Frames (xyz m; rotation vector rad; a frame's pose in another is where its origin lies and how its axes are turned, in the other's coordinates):
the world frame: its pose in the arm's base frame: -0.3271 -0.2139 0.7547 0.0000 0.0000 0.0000
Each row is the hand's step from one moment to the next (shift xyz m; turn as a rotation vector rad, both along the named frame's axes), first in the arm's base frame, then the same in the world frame.
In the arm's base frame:
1: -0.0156 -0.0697 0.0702 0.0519 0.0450 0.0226
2: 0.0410 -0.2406 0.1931 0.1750 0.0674 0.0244
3: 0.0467 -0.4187 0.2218 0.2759 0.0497 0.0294
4: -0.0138 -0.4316 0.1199 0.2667 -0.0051 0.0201
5: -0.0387 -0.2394 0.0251 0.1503 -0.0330 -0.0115
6: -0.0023 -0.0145 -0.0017 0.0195 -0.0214 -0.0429
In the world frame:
1: -0.0156 -0.0697 0.0702 0.0519 0.0450 0.0226
2: 0.0410 -0.2406 0.1931 0.1750 0.0674 0.0244
3: 0.0467 -0.4187 0.2218 0.2759 0.0497 0.0294
4: -0.0138 -0.4316 0.1199 0.2667 -0.0051 0.0201
5: -0.0387 -0.2394 0.0251 0.1503 -0.0330 -0.0115
6: -0.0023 -0.0145 -0.0017 0.0195 -0.0214 -0.0429

